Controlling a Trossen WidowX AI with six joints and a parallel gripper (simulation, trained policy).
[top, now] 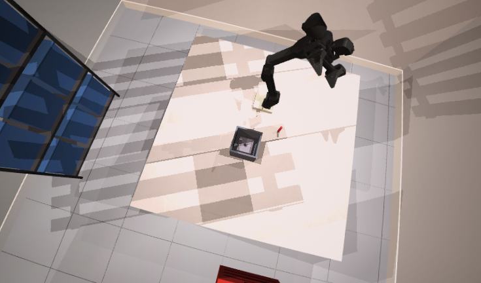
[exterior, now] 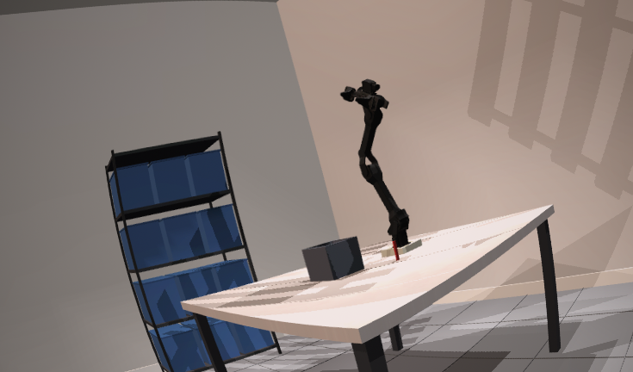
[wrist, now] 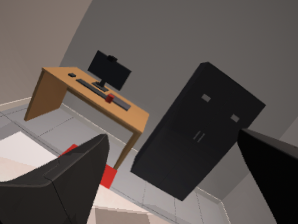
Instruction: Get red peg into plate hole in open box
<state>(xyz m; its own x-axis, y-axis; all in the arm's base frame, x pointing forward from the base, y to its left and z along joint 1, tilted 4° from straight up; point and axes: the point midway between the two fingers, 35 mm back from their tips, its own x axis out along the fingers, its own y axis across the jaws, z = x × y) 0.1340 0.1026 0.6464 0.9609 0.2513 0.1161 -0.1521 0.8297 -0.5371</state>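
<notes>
Now: gripper tip 40 mm past the red peg, 10 mm to the left of it and 630 mm above it. Also, from my gripper tip: light plate: 150 mm ahead, 180 mm to the right, 620 mm below.
</notes>
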